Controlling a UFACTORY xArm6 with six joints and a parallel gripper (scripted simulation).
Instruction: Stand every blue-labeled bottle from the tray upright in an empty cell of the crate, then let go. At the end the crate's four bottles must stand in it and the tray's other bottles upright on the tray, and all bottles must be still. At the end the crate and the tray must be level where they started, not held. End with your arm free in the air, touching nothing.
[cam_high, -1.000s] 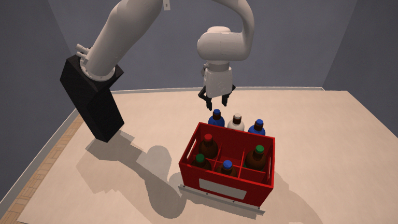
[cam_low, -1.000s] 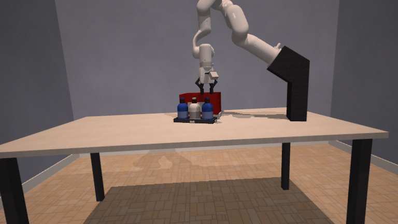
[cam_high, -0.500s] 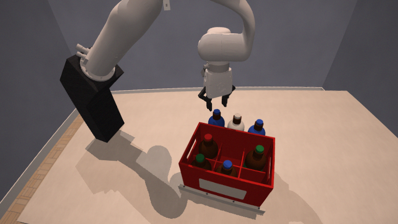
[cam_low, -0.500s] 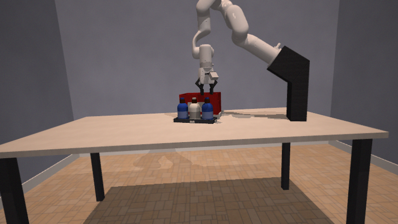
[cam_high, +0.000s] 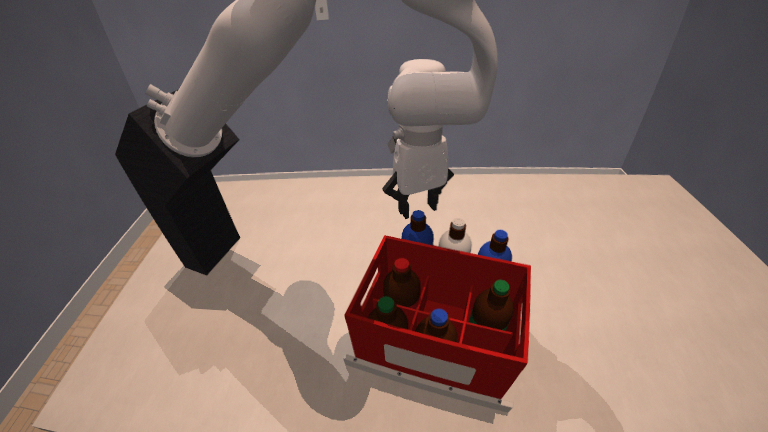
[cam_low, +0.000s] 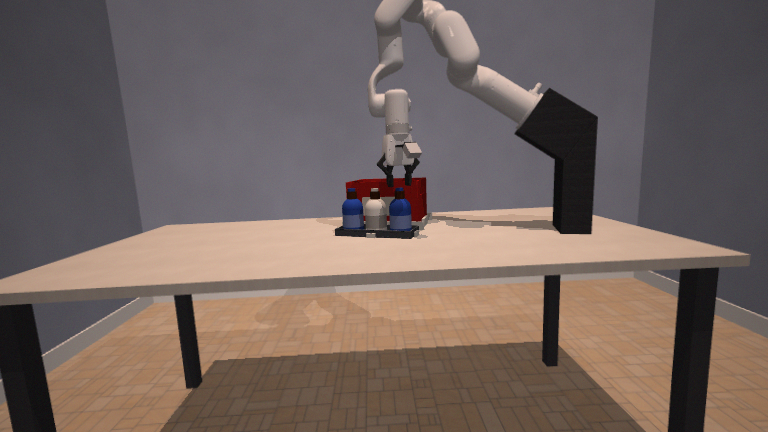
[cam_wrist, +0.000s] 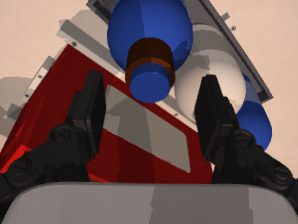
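My gripper is now 6 cm short of the white-labeled bottle, 6 cm to the left of it and 10 cm above it. Also, from my hand: crate 6 cm behind, 21 cm to the right, 10 cm below; dark tray 6 cm ahead, 6 cm to the right, 17 cm below.
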